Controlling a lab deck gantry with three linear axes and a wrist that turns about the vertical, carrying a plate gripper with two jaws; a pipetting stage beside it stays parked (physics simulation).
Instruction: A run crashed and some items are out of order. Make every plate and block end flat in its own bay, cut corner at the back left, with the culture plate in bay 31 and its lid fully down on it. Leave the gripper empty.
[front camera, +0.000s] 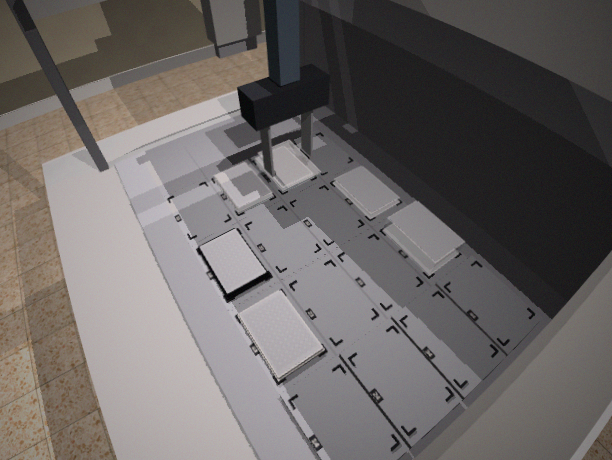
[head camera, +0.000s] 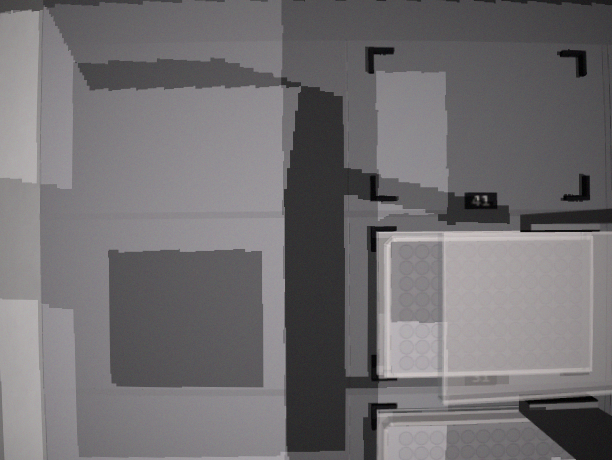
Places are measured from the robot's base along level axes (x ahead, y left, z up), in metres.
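Pixels of known places: gripper, between the fingertips: (front camera: 288, 163) (head camera: 553, 313); robot's base, origin of its link: (front camera: 169, 199).
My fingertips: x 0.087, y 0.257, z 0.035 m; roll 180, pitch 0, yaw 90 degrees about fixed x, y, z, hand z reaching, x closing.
Note:
Ahead of a thing's pixels: the offset from my fingertips to its top centre.
The culture plate @(0.023 m back, 0.000 m left, 0.020 m down) (front camera: 285, 188) (head camera: 417, 300) lies in bay 31, its wells showing at the left in the head view. Its clear lid @(0.001 m ahead, 0.000 m left, 0.010 m up) (front camera: 293, 162) (head camera: 520, 310) sits askew over it, shifted right and slightly frontward, and looks tilted; whether it touches the plate is unclear. My gripper (front camera: 289, 165) (head camera: 560, 314) is shut on the lid, jaws on its long sides. A second clear-topped plate @(0.023 m back, 0.107 m right, 0.020 m down) (front camera: 245, 186) (head camera: 480, 445) lies in front of it. A black-edged plate @(0.141 m ahead, 0.214 m right, 0.020 m down) (front camera: 233, 260) and a white plate @(0.305 m ahead, 0.214 m right, 0.020 m down) (front camera: 281, 332) are in the front row. A pale plate @(0.141 m ahead, 0.107 m left, 0.020 m down) (front camera: 366, 190) lies in the back row.
A thick pale item @(0.305 m ahead, 0.107 m left, 0.007 m up) (front camera: 427, 232) sits farther right in the back row, its upper layer offset from its lower one; whether it is two pieces is unclear. The dark wall (front camera: 465, 140) runs behind the deck. A grey post (front camera: 65, 90) stands at the left.

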